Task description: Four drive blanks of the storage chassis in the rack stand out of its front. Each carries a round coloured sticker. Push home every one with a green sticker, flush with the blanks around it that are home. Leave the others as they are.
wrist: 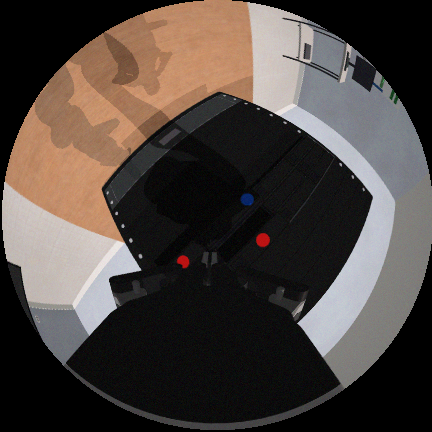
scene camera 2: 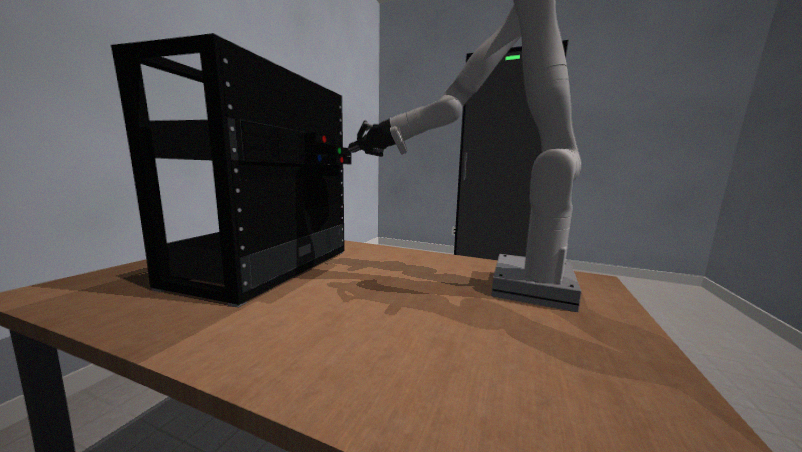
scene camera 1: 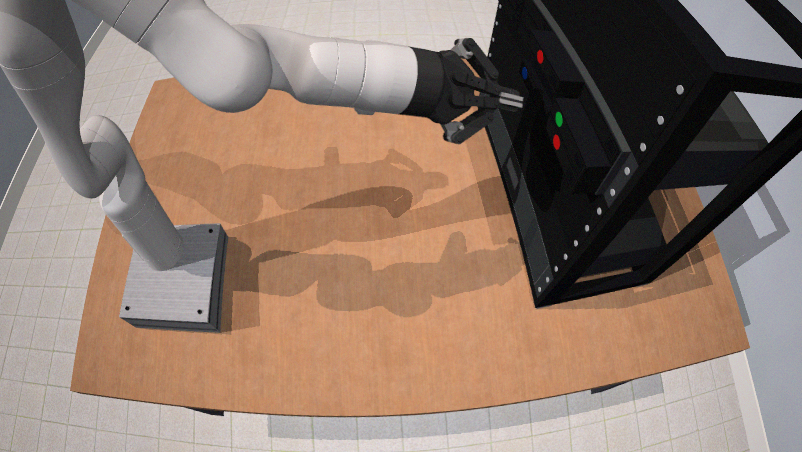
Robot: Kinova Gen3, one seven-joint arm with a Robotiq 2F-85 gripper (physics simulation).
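Note:
My gripper (scene camera 1: pixel 522 101) (scene camera 2: pixel 349 149) (wrist: pixel 209 260) is shut and empty. Its fingertips are a little in front of the chassis (scene camera 2: pixel 269 140), close to the blank with the green sticker (scene camera 1: pixel 558 119) (scene camera 2: pixel 339 150). That blank stands out of the front; the fingers hide its sticker in the wrist view. A blank with a red sticker (scene camera 1: pixel 556 142) (scene camera 2: pixel 341 160) (wrist: pixel 183 261) stands out directly below it. Farther along, another red sticker (scene camera 1: pixel 540 56) (scene camera 2: pixel 324 138) (wrist: pixel 263 240) sits above a blue sticker (scene camera 1: pixel 524 72) (scene camera 2: pixel 319 157) (wrist: pixel 247 199); both are on blanks standing out. Contact at the fingertips cannot be told.
The black rack (scene camera 1: pixel 654 148) (scene camera 2: pixel 227 213) stands on the wooden table (scene camera 1: pixel 393 364) (scene camera 2: pixel 421 359), with a grey panel (scene camera 1: pixel 525 207) (scene camera 2: pixel 280 258) at its bottom. The arm's base plate (scene camera 1: pixel 168 291) (scene camera 2: pixel 533 294) is at the opposite end of the table.

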